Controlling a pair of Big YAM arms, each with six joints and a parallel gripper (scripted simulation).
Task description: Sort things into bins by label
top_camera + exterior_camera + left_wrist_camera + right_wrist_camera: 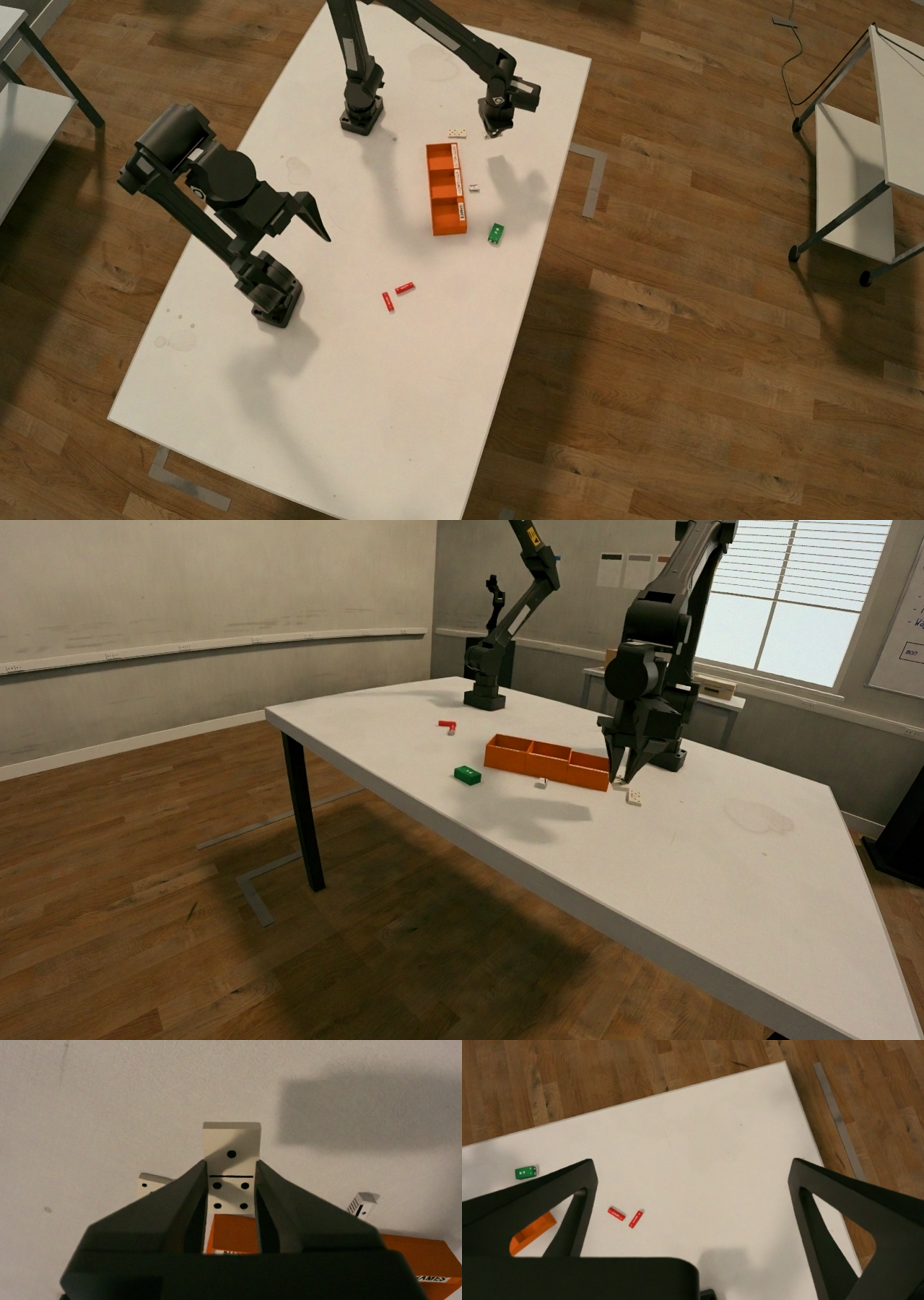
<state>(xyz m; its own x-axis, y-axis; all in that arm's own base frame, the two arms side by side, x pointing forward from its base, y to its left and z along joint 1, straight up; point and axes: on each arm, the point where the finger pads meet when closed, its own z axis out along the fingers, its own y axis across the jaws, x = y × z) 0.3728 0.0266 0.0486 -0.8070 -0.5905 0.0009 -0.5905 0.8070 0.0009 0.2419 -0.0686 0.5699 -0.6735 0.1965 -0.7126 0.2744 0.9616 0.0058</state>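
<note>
Right now the orange three-compartment bin is 17 cm to the right of my left hand, 7 cm behind it and 5 cm below it. From my left hand the other things lie so: white sharpener-like block (14 cm to the right, 6 cm below, 1 cm behind).
</note>
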